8 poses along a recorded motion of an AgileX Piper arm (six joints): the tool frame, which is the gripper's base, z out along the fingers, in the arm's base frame.
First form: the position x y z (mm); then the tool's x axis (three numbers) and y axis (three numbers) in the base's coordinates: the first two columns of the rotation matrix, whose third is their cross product.
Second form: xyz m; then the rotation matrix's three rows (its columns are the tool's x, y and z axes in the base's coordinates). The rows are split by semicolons. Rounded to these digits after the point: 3 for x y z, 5 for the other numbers.
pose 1, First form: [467, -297, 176, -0.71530, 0.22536, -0.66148, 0.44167, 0.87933, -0.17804]
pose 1, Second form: 0.467, -0.297, 0.176; -0.71530, 0.44167, 0.54154; 0.22536, 0.87933, -0.41951; -0.66148, -0.17804, -0.72852
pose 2, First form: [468, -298, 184, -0.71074, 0.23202, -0.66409, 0.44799, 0.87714, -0.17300]
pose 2, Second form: 0.468, -0.298, 0.184; -0.71074, 0.44799, 0.54236; 0.23202, 0.87714, -0.42046; -0.66409, -0.17300, -0.72736
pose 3, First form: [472, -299, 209, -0.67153, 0.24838, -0.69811, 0.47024, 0.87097, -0.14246]
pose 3, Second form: 0.472, -0.299, 0.209; -0.67153, 0.47024, 0.57265; 0.24838, 0.87097, -0.42395; -0.69811, -0.14246, -0.70168
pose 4, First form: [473, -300, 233, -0.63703, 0.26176, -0.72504, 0.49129, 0.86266, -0.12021]
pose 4, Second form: 0.473, -0.300, 0.233; -0.63703, 0.49129, 0.59400; 0.26176, 0.86266, -0.43278; -0.72504, -0.12021, -0.67814
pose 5, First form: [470, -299, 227, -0.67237, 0.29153, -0.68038, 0.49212, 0.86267, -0.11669]
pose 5, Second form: 0.470, -0.299, 0.227; -0.67237, 0.49212, 0.55292; 0.29153, 0.86267, -0.41329; -0.68038, -0.11669, -0.72350
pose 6, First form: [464, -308, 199, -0.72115, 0.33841, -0.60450, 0.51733, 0.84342, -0.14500]
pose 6, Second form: 0.464, -0.308, 0.199; -0.72115, 0.51733, 0.46078; 0.33841, 0.84342, -0.41729; -0.60450, -0.14500, -0.78330
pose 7, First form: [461, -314, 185, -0.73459, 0.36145, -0.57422, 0.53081, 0.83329, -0.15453]
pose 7, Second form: 0.461, -0.314, 0.185; -0.73459, 0.53081, 0.42264; 0.36145, 0.83329, -0.41832; -0.57422, -0.15453, -0.80399
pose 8, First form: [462, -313, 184, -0.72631, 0.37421, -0.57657, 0.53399, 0.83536, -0.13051]
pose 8, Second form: 0.462, -0.313, 0.184; -0.72631, 0.53399, 0.43281; 0.37421, 0.83536, -0.40267; -0.57657, -0.13051, -0.80655
